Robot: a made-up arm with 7 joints. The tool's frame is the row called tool.
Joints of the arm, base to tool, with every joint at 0 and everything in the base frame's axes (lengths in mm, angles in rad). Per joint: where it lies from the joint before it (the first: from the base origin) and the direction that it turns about. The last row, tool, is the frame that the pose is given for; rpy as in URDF.
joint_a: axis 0 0 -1 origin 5.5 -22.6 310
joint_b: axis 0 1 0 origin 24.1 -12.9 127.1
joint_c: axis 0 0 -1 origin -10.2 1.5 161.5
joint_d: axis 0 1 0 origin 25.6 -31.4 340.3
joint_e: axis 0 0 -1 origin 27.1 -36.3 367.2
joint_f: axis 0 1 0 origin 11.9 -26 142.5
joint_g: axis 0 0 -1 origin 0.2 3.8 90.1
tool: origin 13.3 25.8 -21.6 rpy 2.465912 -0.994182 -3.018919
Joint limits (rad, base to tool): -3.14..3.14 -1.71..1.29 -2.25..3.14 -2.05..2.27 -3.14..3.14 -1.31..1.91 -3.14..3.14
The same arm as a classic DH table. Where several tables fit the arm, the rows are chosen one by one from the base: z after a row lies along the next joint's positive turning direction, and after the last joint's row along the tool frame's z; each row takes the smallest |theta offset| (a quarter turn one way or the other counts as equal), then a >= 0, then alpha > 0; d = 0 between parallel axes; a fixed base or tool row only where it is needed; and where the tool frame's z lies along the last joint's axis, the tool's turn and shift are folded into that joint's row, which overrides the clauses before.
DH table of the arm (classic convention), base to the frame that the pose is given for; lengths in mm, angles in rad. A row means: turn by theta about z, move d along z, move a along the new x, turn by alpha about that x. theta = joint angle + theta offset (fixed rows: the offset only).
base (fixed): a 23.3, alpha 3.1416, d 0, theta offset -1.3321
joint_a: a 24.1, alpha 1.5708, d -437.1, theta offset -1.3321
joint_b: a -10.2, alpha -1.5708, d -11.4, theta offset 0
joint_c: a 25.6, alpha 1.5708, d -501.8, theta offset 0
joint_d: a 27.1, alpha -1.5708, d -67.7, theta offset 0
joint_e: a 11.9, alpha 1.5708, d -509.7, theta offset 0
joint_f: a 0.2, alpha -1.5708, d -22.2, theta offset 0
joint_g: a 28.6, alpha 1.1314, d -70.7, theta offset -0.9305
tool (fixed): a 0, alpha 0, d 5.2, theta offset -1.9571
Joint limits (rad, base to tool): -3.14..3.14 -1.71..1.29 -2.25..3.14 -2.05..2.27 -3.14..3.14 -1.31..1.91 -3.14..3.14

